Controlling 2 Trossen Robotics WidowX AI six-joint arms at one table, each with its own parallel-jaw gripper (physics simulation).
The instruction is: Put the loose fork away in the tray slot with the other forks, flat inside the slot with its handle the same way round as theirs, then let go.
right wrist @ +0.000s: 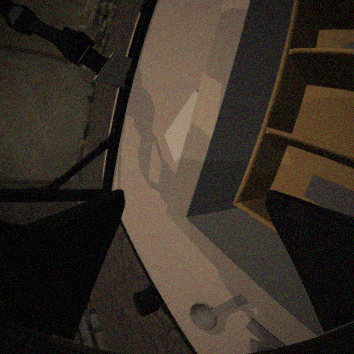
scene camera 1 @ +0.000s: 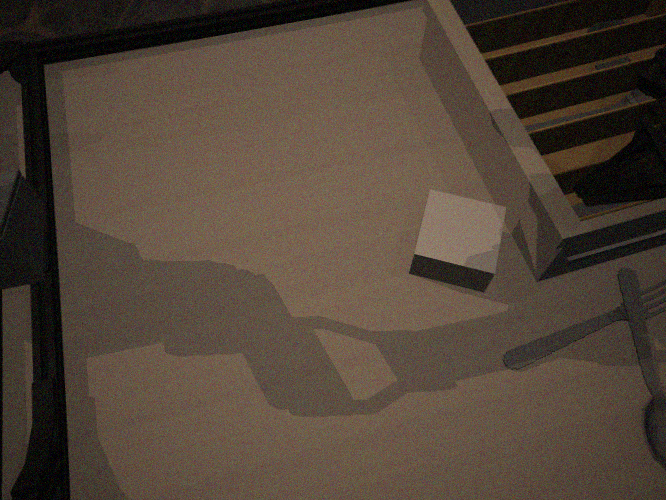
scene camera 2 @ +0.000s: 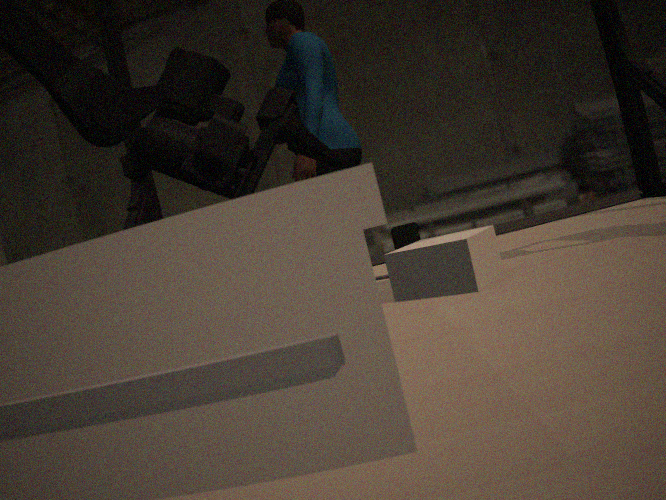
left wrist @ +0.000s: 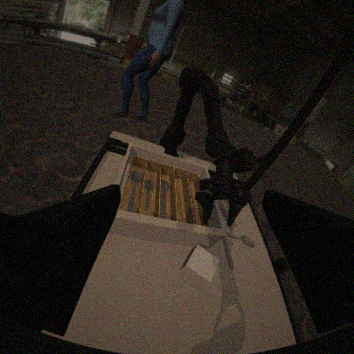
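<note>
The wooden tray (left wrist: 130, 165) (right wrist: 260, 147) stands at the far end of the table, with grey utensils lying in several of its slots. Two loose utensils lie on the table to the right of the tray. One is a spoon (left wrist: 246, 241) (right wrist: 204, 316). The other is a straight grey piece (left wrist: 228, 256) (right wrist: 260, 331) that looks like the fork. A grey handle (scene camera 1: 541, 348) shows at the picture's right edge. My right gripper (left wrist: 215, 224) (right wrist: 196, 197) is open and empty, above the table by the tray's right corner. My left gripper (left wrist: 193, 194) is open and empty, far back and high.
A white cube (scene camera 1: 457, 233) (scene camera 2: 430, 268) (left wrist: 201, 264) (right wrist: 180, 130) sits on the table near the tray's front wall (scene camera 1: 480, 129) (scene camera 2: 232, 278). The right arm (scene camera 2: 197, 129) is up at the left of scene camera 2. A person in blue (scene camera 2: 311, 94) (left wrist: 154, 53) stands beyond the table.
</note>
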